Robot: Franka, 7 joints.
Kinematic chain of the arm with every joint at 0, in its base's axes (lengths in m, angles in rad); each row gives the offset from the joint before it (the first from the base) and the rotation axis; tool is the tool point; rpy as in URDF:
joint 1: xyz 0 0 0.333 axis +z
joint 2: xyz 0 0 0 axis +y
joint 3: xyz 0 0 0.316 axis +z
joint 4: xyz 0.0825 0 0 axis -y
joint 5: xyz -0.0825 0 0.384 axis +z
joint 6: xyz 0 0 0 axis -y
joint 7: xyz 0.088 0 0 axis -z
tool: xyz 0 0 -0.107 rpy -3.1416 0 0
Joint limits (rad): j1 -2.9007..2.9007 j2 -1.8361..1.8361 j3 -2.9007..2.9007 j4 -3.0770..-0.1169 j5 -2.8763..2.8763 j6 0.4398..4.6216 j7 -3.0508..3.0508
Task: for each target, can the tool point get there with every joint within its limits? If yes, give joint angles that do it. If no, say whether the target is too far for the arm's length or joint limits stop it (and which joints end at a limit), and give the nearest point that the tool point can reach.
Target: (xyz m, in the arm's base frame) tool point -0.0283 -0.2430 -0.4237
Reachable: no: joint limits stop it (at a limit: joint 2) | nearest point -0.0288 -0.2471 -0.3596 | short by 0.064 m
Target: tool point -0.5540 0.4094 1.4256
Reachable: no: too far | nearest point -0.3680 0.2719 1.0587 | short by 0.434 m
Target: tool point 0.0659 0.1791 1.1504
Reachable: yes | joints -2.1786 -0.6656 -0.2041 -0.6813 -2.2739 2.6986 1.2475
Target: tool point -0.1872 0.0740 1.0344
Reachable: yes | joints 1.6480 -0.3225 0.8326 -1.1084 0.8586 4.0998 0.2715
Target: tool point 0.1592 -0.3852 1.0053
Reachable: yes | joints 0.6959 0.1802 -1.9527 -1.1853 0.8015 3.3455 0.9121
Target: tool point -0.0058 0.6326 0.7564
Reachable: yes | joints -0.7580 -0.6431 1.5395 -1.0444 1.3864 1.4924 -0.9173
